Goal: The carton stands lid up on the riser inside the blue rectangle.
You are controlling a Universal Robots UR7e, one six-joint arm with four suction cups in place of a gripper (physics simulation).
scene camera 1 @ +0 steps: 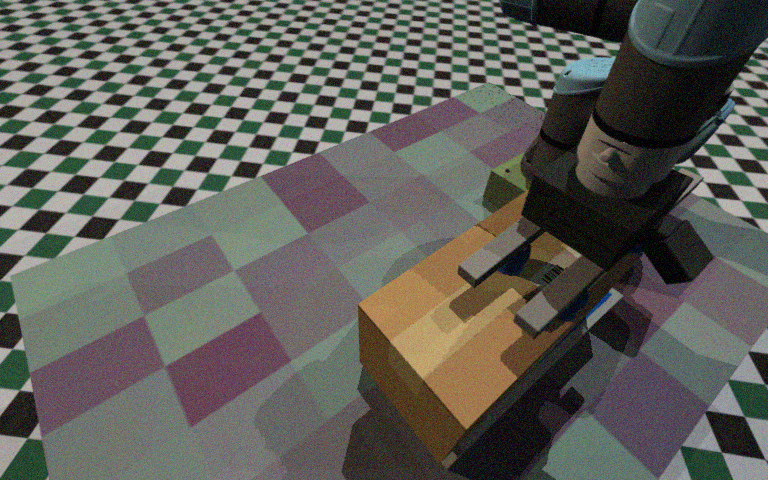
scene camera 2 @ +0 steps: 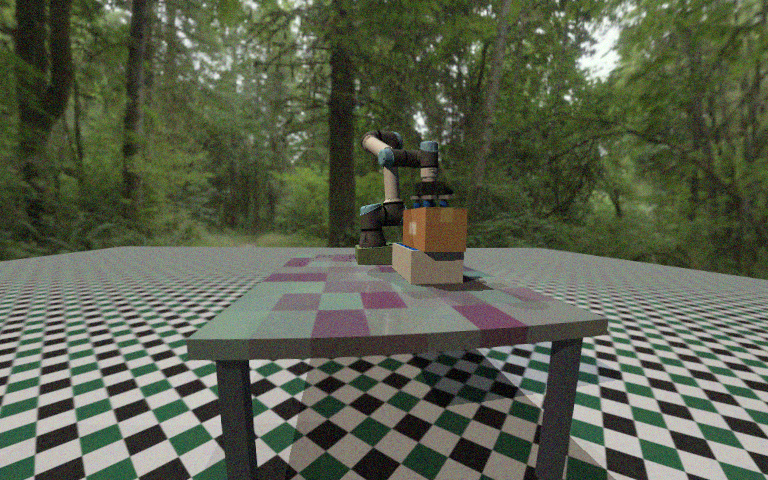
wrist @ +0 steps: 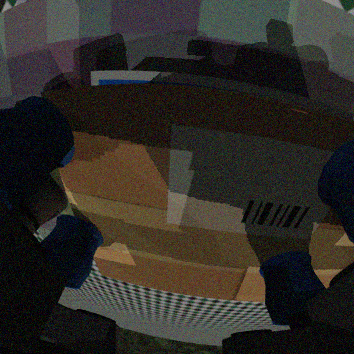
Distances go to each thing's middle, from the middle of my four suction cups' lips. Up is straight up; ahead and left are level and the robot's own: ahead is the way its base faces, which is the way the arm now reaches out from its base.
Scene:
I see my suction cup 9 cm above the brown carton (scene camera 1: pixel 445 354), 8 cm short of it and 3 cm to the left of it. Round my suction cup: riser (scene camera 1: pixel 612 297): 23 cm below, 4 cm to the right, 2 cm ahead.

